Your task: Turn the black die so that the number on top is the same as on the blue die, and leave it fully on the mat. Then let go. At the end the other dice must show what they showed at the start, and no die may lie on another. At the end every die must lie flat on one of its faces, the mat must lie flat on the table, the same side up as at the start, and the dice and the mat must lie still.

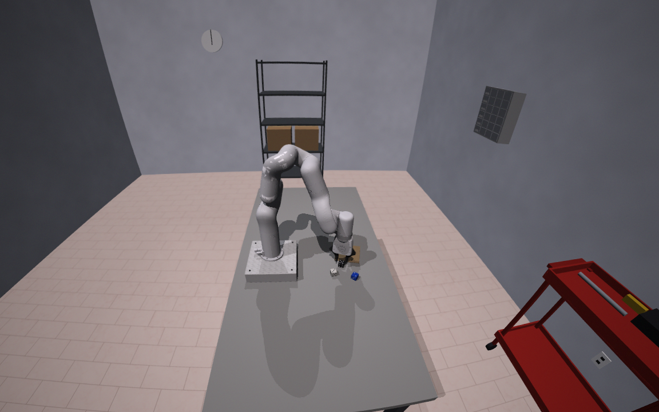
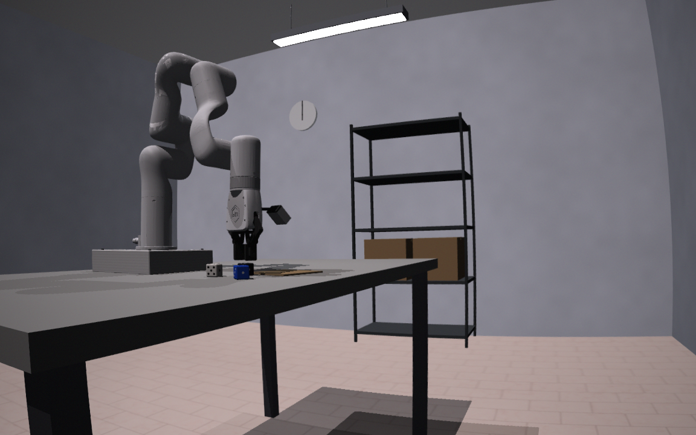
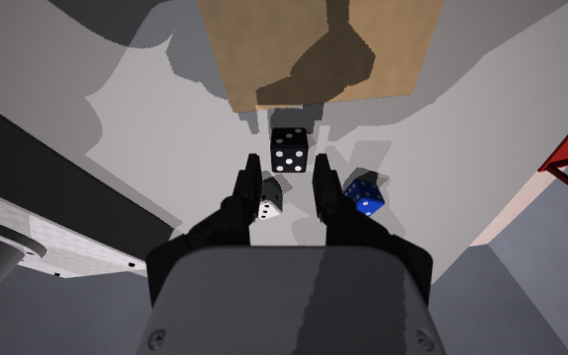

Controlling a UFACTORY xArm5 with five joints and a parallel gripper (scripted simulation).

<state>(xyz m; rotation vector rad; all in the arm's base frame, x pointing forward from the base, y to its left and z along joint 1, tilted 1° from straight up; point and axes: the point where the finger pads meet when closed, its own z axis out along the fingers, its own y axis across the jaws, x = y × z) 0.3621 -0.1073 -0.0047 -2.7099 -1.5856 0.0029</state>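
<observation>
The black die lies 40 mm below my hand. Round my hand: blue die: 100 mm to the right, 40 mm below, 40 mm ahead; white die: 60 mm behind, 50 mm to the right, 40 mm below; tan mat: 90 mm to the left, 70 mm ahead, 50 mm below.
</observation>
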